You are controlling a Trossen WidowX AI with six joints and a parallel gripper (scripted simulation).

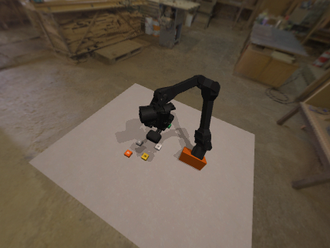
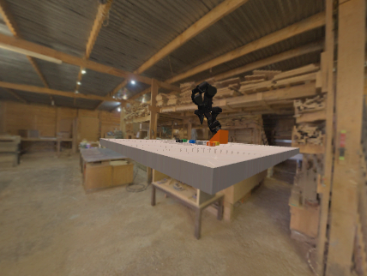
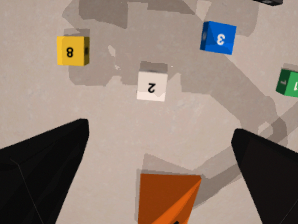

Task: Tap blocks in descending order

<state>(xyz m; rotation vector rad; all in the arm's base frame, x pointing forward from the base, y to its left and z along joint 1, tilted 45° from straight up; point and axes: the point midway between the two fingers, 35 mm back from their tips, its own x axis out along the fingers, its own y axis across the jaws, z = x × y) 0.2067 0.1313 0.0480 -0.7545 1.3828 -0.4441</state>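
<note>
Right now the orange block is 100 mm ahead of my gripper tip, 140 mm to the left of it and 120 mm below it. From my gripper tip the other things lie so: white block 10 mm behind, 120 mm below; then yellow block 20 mm ahead, 100 mm to the left, 120 mm below; then blue block 70 mm ahead, 60 mm to the right, 120 mm below.
</note>
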